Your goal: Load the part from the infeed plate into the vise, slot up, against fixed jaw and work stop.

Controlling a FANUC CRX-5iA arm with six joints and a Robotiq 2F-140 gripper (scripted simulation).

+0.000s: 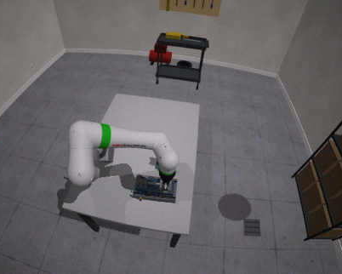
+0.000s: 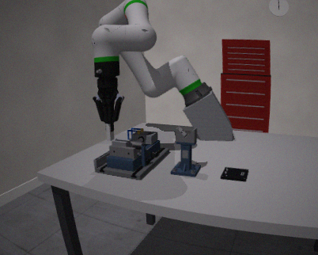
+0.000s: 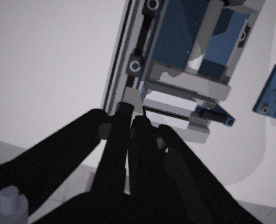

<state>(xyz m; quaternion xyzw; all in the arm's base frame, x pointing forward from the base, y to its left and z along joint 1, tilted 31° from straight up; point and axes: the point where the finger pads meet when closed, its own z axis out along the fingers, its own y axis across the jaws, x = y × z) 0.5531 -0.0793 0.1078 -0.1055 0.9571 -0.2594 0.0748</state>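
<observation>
Now: the part 1 cm behind my hand, 5 cm to the left of it and 4 cm below it. Also, from my hand: air cylinder rod 10 cm behind, 5 cm to the left, 6 cm below; blue work stop 2 cm behind, 13 cm to the left, 8 cm below; black infeed plate 13 cm behind, 45 cm to the left, 14 cm below.
</observation>
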